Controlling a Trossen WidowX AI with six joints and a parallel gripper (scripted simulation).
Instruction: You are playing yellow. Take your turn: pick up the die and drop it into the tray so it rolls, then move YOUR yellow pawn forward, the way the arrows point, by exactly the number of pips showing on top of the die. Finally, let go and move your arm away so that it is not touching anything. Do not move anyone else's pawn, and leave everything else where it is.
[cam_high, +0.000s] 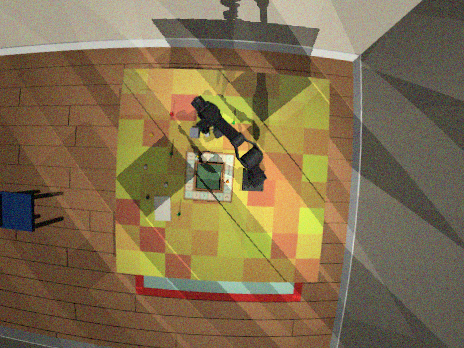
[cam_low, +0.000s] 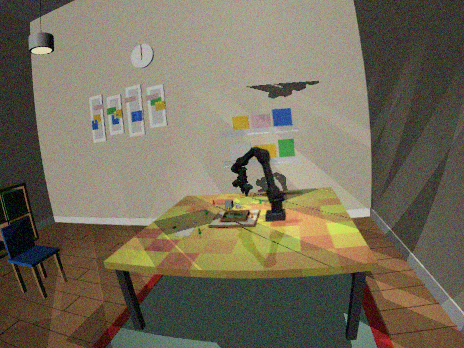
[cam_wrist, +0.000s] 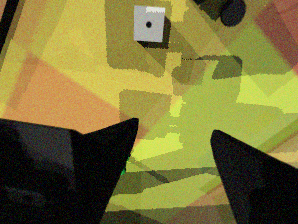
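My gripper tip is 4 cm short of the white die, 6 cm to the right of it and 6 cm above it. Round my gripper tip: red pawn 26 cm ahead, 5 cm to the right, 6 cm below; then grey block 11 cm ahead, 6 cm to the left, 5 cm below; then yellow pawn 8 cm ahead, 19 cm to the left, 5 cm below.
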